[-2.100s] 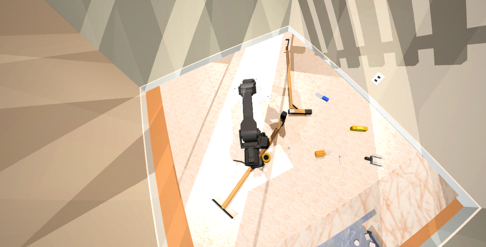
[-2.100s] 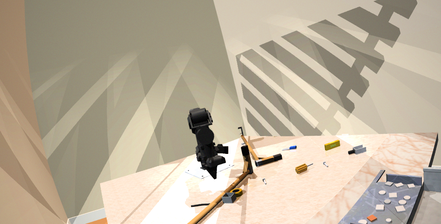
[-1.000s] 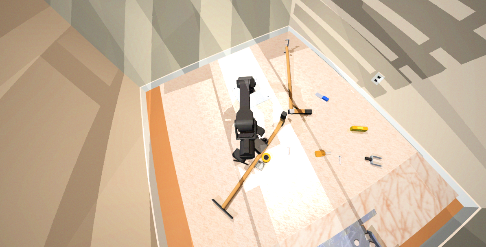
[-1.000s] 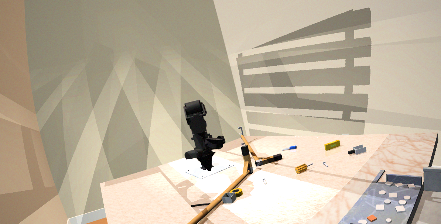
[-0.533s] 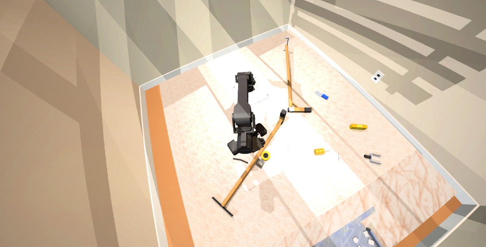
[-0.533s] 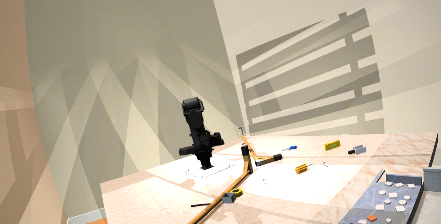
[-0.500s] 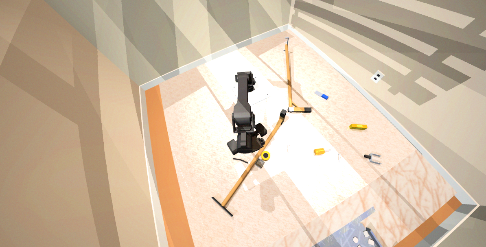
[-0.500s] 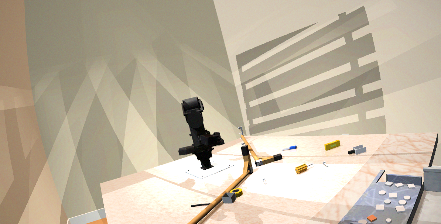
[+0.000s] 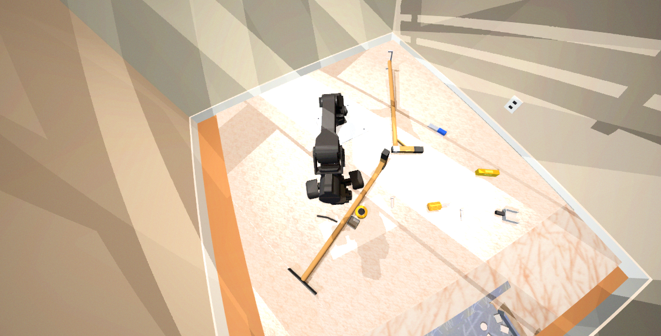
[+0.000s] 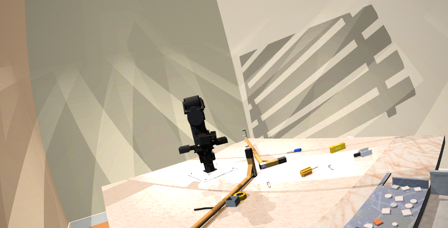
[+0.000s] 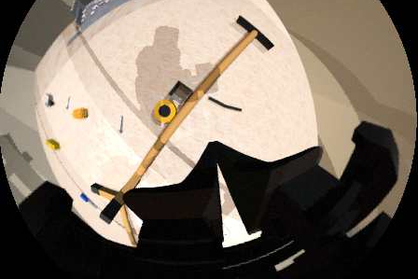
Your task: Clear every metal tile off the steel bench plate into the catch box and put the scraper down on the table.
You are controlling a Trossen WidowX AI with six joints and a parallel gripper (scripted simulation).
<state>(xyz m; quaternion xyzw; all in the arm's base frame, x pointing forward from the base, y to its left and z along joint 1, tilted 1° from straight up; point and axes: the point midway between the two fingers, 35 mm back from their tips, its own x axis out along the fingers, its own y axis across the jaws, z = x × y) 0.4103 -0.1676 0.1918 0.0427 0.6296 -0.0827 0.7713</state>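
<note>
Right now the long scraper is 60 mm ahead of my gripper tip, 10 mm to the left of it and 90 mm below it. Also, from my gripper tip: grey box: 90 mm ahead, 20 mm to the left, 150 mm below; then yellow tape roll: 60 mm ahead, 70 mm to the left, 150 mm below; then black strip: 30 mm ahead, 70 mm to the right, 150 mm below.
</note>
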